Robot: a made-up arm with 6 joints. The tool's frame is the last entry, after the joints.
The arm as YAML. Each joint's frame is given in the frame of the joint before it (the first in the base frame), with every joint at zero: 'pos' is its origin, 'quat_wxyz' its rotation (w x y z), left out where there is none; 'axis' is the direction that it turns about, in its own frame. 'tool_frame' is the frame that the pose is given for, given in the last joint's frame.
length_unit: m
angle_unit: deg
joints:
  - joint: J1
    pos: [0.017, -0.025, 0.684]
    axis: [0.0, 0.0, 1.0]
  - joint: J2
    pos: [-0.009, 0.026, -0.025]
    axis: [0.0, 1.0, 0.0]
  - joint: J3
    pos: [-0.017, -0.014, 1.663]
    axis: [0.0, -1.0, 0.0]
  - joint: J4
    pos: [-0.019, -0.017, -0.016]
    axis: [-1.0, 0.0, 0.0]
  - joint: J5
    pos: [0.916, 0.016, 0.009]
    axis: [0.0, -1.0, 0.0]
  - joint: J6
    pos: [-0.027, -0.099, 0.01]
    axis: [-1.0, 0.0, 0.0]
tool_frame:
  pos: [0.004, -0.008, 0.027]
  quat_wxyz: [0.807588, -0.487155, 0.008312, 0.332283]
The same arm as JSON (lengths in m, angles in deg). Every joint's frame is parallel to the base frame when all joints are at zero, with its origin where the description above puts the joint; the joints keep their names.
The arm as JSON. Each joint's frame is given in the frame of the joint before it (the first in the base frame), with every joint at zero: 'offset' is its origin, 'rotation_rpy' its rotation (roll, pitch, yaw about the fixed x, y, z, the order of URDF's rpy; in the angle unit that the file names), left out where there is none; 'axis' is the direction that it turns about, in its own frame. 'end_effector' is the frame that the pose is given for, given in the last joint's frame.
{"length_unit": "m", "angle_unit": "deg", "chain": [{"id": "J1", "offset": [0.017, -0.025, 0.684], "axis": [0.0, 0.0, 1.0]}, {"id": "J2", "offset": [-0.009, 0.026, -0.025], "axis": [0.0, 1.0, 0.0]}, {"id": "J3", "offset": [-0.017, -0.014, 1.663], "axis": [0.0, -1.0, 0.0]}, {"id": "J4", "offset": [-0.019, -0.017, -0.016], "axis": [-1.0, 0.0, 0.0]}, {"id": "J5", "offset": [0.916, 0.016, 0.009], "axis": [0.0, -1.0, 0.0]}, {"id": "J6", "offset": [-0.027, -0.099, 0.01], "axis": [-1.0, 0.0, 0.0]}], "end_effector": {"offset": [0.004, -0.008, 0.027], "rotation_rpy": [-56.09, 19.7, 34.16]}}
